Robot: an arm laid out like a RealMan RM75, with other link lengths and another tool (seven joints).
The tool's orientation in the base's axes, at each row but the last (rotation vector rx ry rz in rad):
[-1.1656 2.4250 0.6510]
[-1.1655 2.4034 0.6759]
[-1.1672 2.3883 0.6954]
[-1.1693 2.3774 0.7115]
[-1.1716 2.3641 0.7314]
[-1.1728 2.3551 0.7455]
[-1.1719 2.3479 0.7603]
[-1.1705 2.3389 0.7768]
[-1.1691 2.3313 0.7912]
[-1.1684 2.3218 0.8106]
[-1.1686 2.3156 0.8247]
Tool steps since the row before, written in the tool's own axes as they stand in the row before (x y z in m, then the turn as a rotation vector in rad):
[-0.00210 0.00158 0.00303 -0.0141 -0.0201 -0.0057]
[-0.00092 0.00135 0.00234 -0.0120 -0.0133 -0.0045]
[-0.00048 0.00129 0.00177 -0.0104 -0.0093 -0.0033]
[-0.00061 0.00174 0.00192 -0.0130 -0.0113 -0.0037]
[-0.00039 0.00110 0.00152 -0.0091 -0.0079 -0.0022]
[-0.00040 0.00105 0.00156 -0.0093 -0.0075 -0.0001]
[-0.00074 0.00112 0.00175 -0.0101 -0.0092 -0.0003]
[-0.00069 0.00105 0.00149 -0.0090 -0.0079 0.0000]
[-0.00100 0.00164 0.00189 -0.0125 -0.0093 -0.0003]
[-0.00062 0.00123 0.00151 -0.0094 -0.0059 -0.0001]
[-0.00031 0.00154 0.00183 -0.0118 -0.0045 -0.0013]
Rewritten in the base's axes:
[0.00036 0.00386 -0.00104 0.0236 -0.0054 0.0070]
[-0.00025 0.00263 -0.00107 0.0171 -0.0023 0.0066]
[-0.00054 0.00202 -0.00082 0.0131 -0.0005 0.0058]
[-0.00082 0.00243 -0.00072 0.0161 -0.0002 0.0071]
[-0.00049 0.00173 -0.00067 0.0113 0.0001 0.0046]
[-0.00045 0.00174 -0.00069 0.0114 0.0017 0.0032]
[-0.00030 0.00210 -0.00060 0.0132 0.0012 0.0034]
[-0.00031 0.00188 -0.00042 0.0115 0.0014 0.0029]
[-0.00058 0.00261 -0.00034 0.0146 0.0026 0.0047]
[-0.00051 0.00194 -0.00037 0.0101 0.0026 0.0038]
[-0.00091 0.00213 -0.00067 0.0102 0.0038 0.0066]

